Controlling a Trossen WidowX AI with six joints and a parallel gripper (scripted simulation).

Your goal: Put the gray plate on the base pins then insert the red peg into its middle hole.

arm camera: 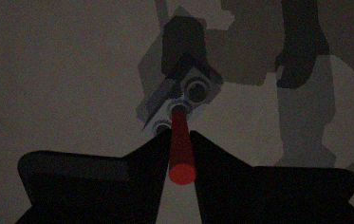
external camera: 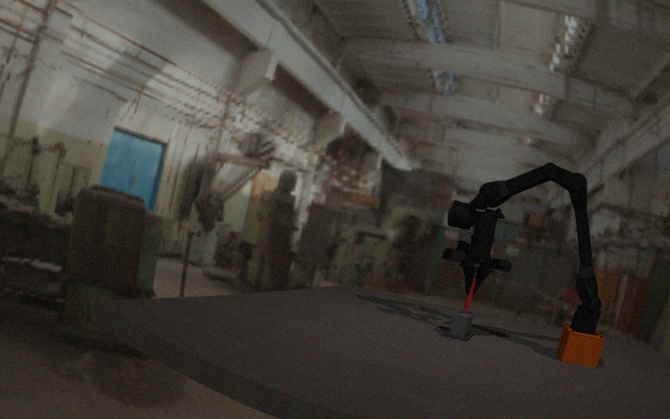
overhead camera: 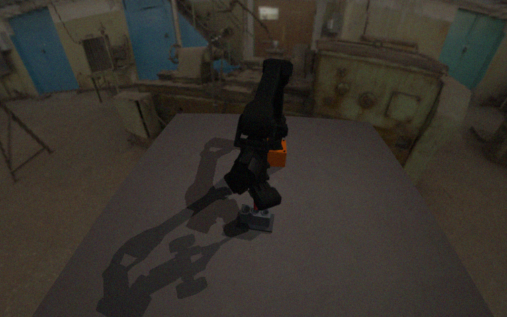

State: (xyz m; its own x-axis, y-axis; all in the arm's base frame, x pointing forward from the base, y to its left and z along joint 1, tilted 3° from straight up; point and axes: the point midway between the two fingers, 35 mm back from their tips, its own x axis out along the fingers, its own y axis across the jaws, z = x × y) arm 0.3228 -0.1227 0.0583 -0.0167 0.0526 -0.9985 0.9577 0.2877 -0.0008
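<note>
Right now the gray plate is 7 cm below my gripper tip. Round my gripper tip: flat base: 10 cm below; red peg: right at my gripper tip.
</note>
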